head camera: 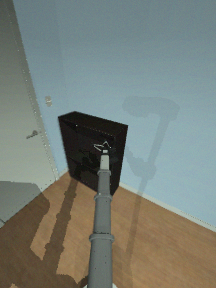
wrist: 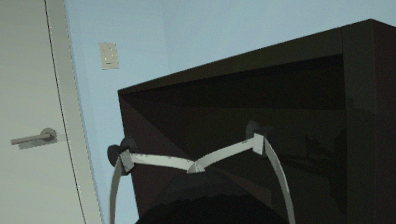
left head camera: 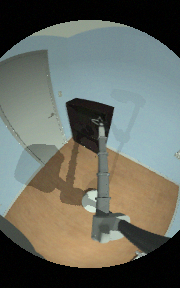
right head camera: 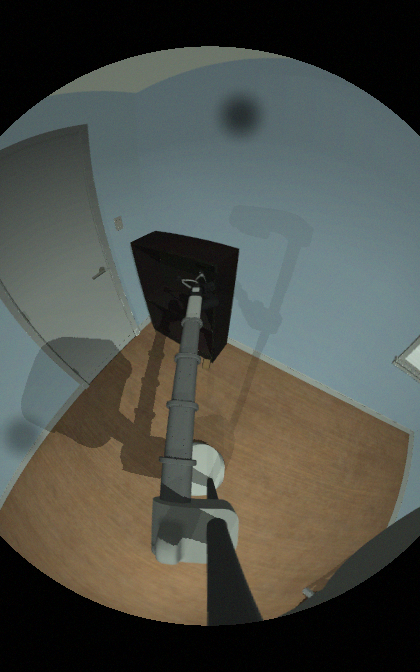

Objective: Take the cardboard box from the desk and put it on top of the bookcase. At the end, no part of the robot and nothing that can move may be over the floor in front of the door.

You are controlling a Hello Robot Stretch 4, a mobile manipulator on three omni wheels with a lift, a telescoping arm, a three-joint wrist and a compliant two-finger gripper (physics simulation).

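Pixels of known places: gripper, fingertip midpoint: (head camera: 97, 141) (wrist: 192, 140) (left head camera: 93, 116); robot's base at its link origin: (left head camera: 93, 200).
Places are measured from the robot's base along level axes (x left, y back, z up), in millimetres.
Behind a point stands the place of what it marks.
Note:
The dark bookcase (head camera: 95, 119) @[x 128, y -1354, z 1033 mm] (left head camera: 90, 103) @[x 129, y -1289, z 1033 mm] (right head camera: 185, 242) (wrist: 280, 57) @[x -31, y -1026, z 1019 mm] stands upright against the blue wall, right of the door. Its top is bare. My gripper (head camera: 103, 145) (left head camera: 97, 120) (right head camera: 193, 279) (wrist: 192, 140) @[x 75, y -1029, z 939 mm] is open, with its fingertips spread wide and nothing between them. It is below the bookcase's top edge, in front of the upper compartment. The cardboard box cannot be clearly made out in these views. A small tan-edged shape (right head camera: 206, 364) shows by the bookcase's foot in the right head camera view, too small to identify. The desk does not show.
The grey door (head camera: 15, 110) @[x 877, y -1140, z 1182 mm] (left head camera: 30, 95) @[x 952, y -1012, z 1380 mm] (right head camera: 50, 210) (wrist: 25, 75) @[x 843, y -1199, z 1128 mm] is closed, left of the bookcase. My extended arm (head camera: 102, 215) @[x 0, y -304, z 1056 mm] (left head camera: 102, 170) @[x 4, y -253, z 1057 mm] (right head camera: 180, 430) reaches over the wooden floor (right head camera: 310, 450). Shadows of the robot fall on the floor, door and wall.

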